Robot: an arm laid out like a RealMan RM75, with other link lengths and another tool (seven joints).
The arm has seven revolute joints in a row. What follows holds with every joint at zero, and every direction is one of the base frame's.
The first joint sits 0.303 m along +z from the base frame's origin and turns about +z.
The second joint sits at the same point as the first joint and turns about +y.
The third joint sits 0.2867 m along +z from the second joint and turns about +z.
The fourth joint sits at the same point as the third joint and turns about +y.
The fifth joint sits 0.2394 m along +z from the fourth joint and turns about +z.
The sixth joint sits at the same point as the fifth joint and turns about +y.
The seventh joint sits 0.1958 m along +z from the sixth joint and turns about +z.
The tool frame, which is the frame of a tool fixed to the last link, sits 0.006 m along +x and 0.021 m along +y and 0.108 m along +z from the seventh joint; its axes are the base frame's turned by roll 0, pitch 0.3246 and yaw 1.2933 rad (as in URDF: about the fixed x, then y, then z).
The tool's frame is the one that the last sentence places.
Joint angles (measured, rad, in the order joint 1, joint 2, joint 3, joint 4, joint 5, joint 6, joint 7), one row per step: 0.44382 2.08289 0.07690 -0.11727 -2.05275 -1.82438 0.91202; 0.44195 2.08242 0.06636 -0.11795 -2.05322 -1.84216 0.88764; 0.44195 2.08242 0.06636 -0.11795 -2.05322 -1.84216 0.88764; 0.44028 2.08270 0.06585 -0.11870 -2.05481 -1.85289 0.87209; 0.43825 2.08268 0.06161 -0.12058 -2.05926 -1.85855 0.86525; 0.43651 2.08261 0.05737 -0.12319 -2.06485 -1.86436 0.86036; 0.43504 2.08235 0.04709 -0.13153 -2.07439 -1.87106 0.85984; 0.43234 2.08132 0.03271 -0.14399 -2.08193 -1.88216 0.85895; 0.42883 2.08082 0.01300 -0.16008 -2.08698 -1.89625 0.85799; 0.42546 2.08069 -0.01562 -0.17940 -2.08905 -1.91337 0.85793; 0.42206 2.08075 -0.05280 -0.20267 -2.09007 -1.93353 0.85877; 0.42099 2.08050 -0.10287 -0.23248 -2.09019 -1.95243 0.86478; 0.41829 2.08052 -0.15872 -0.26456 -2.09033 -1.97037 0.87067; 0.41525 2.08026 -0.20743 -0.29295 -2.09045 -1.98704 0.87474; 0.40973 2.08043 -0.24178 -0.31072 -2.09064 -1.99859 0.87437
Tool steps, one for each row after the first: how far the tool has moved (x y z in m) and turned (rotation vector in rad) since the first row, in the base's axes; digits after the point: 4 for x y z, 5 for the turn. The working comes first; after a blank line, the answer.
Tool pose at each row, in the base's axes (x y z in m, rotation vector in rad; the steps are taken from these numbers as rounded here): 0.1965 0.3802 -0.0172 1.55023 -1.68397 -1.41414; 0.1936 0.3750 -0.0174 1.58338 -1.66014 -1.40799; 0.1936 0.3750 -0.0174 1.58338 -1.66014 -1.40799; 0.1923 0.3725 -0.0166 1.60234 -1.64562 -1.41070; 0.1919 0.3698 -0.0177 1.61309 -1.64102 -1.40248; 0.1916 0.3670 -0.0190 1.62263 -1.63688 -1.39203; 0.1916 0.3629 -0.0218 1.63509 -1.63582 -1.36679; 0.1920 0.3577 -0.0238 1.65284 -1.63206 -1.33903; 0.1925 0.3516 -0.0258 1.67372 -1.62603 -1.30747; 0.1924 0.3440 -0.0283 1.69720 -1.61644 -1.26736; 0.1920 0.3348 -0.0314 1.72363 -1.60356 -1.21646; 0.1917 0.3247 -0.0362 1.75279 -1.59165 -1.14599; 0.1923 0.3134 -0.0418 1.78186 -1.58048 -1.06800; 0.1931 0.3031 -0.0460 1.80676 -1.56797 -1.00002; 0.1944 0.2950 -0.0491 1.82198 -1.55964 -0.95483

-0.0029 -0.0052 -0.0002 0.01211 -0.01161 0.02478; -0.0029 -0.0052 -0.0002 0.01211 -0.01161 0.02478; -0.0042 -0.0077 0.0006 0.02354 -0.01713 0.03695; -0.0046 -0.0104 -0.0005 0.02303 -0.02336 0.04521; -0.0049 -0.0132 -0.0018 0.02044 -0.02933 0.05380; -0.0049 -0.0173 -0.0046 0.00880 -0.04095 0.06659; -0.0045 -0.0225 -0.0066 -0.00181 -0.05550 0.08299; -0.0040 -0.0286 -0.0086 -0.01321 -0.07202 0.10278; -0.0041 -0.0362 -0.0111 -0.02867 -0.09050 0.12856; -0.0045 -0.0454 -0.0142 -0.04937 -0.11209 0.16097; -0.0048 -0.0555 -0.0190 -0.08138 -0.14089 0.20011; -0.0042 -0.0668 -0.0246 -0.11768 -0.17318 0.24087; -0.0034 -0.0771 -0.0288 -0.14861 -0.20123 0.27772; -0.0021 -0.0852 -0.0319 -0.16948 -0.21969 0.30177
